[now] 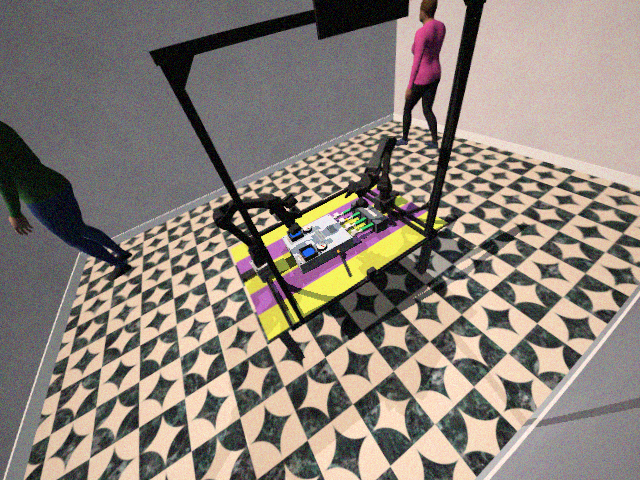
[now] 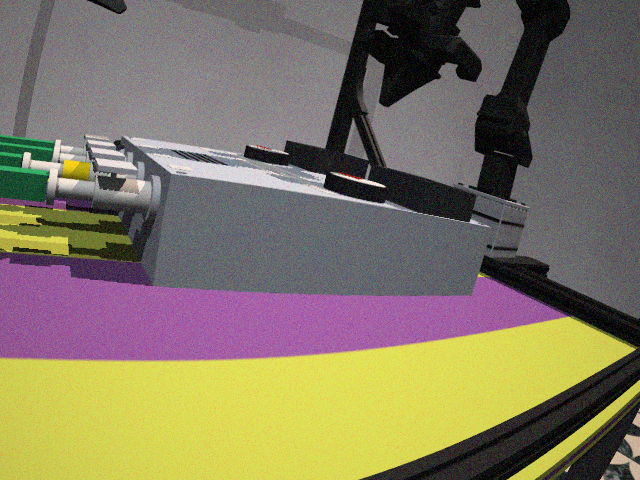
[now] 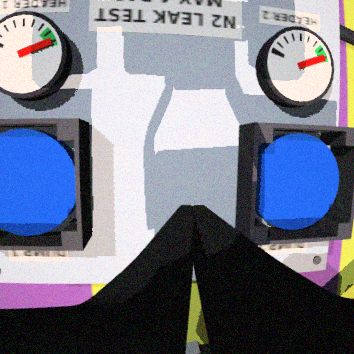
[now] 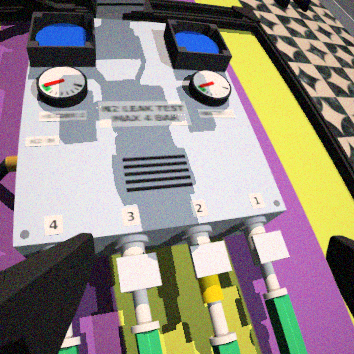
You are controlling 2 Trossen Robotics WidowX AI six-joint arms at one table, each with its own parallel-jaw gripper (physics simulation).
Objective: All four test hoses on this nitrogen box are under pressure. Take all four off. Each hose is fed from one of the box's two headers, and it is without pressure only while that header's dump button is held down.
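Seen in the pictures: left gripper, fingertip midpoint: point(image 1: 298, 232) point(image 2: 383, 105) point(image 3: 190, 216); right gripper, fingertip midpoint: point(image 1: 347, 203) point(image 4: 212, 246); left arm's base at its link origin: point(image 1: 260, 261) point(image 2: 492, 195); right arm's base at its link origin: point(image 1: 384, 197).
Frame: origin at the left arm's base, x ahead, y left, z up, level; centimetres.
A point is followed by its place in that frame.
The grey nitrogen box point(image 2: 310, 242) {x 42.7, y 7.8, z -6.9 cm} point(image 3: 200, 185) {x 25.0, y -6.3, z -3.2 cm} point(image 4: 155, 140) {x 42.4, y -5.7, z -3.1 cm} has blue dump buttons 1 point(image 3: 35, 182) {x 27.2, y 4.8, z -1.5 cm} point(image 4: 197, 44) {x 27.3, y 5.9, z -1.5 cm} and 2 point(image 3: 300, 180) {x 24.5, y -13.4, z -1.5 cm} point(image 4: 60, 35) {x 23.9, y -13.4, z -1.5 cm}. The needles of header gauges 1 point(image 3: 25, 55) {x 35.5, y 4.1, z -1.7 cm} point(image 4: 210, 87) {x 36.4, y 3.8, z -1.7 cm} and 2 point(image 3: 300, 65) {x 32.7, y -14.4, z -1.5 cm} point(image 4: 61, 86) {x 33.8, y -14.6, z -1.7 cm} point at green. Green hoses 1 point(image 4: 285, 320) {x 65.1, y 0.5, z -4.7 cm}, 2 point(image 4: 225, 346) {x 64.5, y -6.4, z -4.7 cm}, 3 point(image 4: 149, 342) {x 61.5, y -12.7, z -4.7 cm} and 4 point(image 4: 70, 350) {x 59.9, y -19.1, z -4.7 cm} are at the ports; hose 2 shows a yellow band and its collar sits farther out. Hose 4's port is hidden. My left gripper point(image 3: 190, 216) {x 25.8, y -4.0, z 7.0 cm} is shut above the box between the buttons, pressing neither. My right gripper point(image 4: 212, 246) {x 57.6, y -11.3, z 12.0 cm} is open above the hoses.
White square tabs point(image 4: 139, 273) {x 55.8, y -11.8, z -3.4 cm} point(image 4: 211, 259) {x 56.8, y -4.9, z -3.4 cm} point(image 4: 271, 246) {x 57.8, y 2.0, z -3.4 cm} sit at ports 3, 2 and 1. A dark block point(image 1: 371, 218) {x 69.5, y -18.3, z -3.2 cm} stands at the hoses' far ends. Black frame posts point(image 1: 449, 118) {x 84.4, y -46.8, z 54.8 cm} rise beside the striped table point(image 1: 336, 281) {x 26.4, y -33.6, z -11.2 cm}. Two people stand in the background.
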